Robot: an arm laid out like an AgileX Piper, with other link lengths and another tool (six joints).
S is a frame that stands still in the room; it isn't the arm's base.
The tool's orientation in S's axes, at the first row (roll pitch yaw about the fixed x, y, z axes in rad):
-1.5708 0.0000 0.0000
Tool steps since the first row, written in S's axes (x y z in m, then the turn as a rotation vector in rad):
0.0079 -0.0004 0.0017 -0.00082 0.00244 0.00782
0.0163 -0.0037 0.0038 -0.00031 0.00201 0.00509
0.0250 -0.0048 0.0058 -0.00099 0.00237 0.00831
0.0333 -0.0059 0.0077 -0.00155 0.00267 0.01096
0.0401 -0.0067 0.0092 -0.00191 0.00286 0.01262
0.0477 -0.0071 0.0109 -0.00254 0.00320 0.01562
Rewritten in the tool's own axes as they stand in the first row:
0.0079 -0.0017 -0.0004 -0.00082 -0.00782 0.00244
0.0163 -0.0038 -0.0037 -0.00031 -0.00509 0.00201
0.0250 -0.0058 -0.0048 -0.00099 -0.00831 0.00237
0.0333 -0.0077 -0.0059 -0.00155 -0.01096 0.00267
0.0401 -0.0092 -0.0067 -0.00191 -0.01262 0.00286
0.0477 -0.0109 -0.0071 -0.00254 -0.01562 0.00320

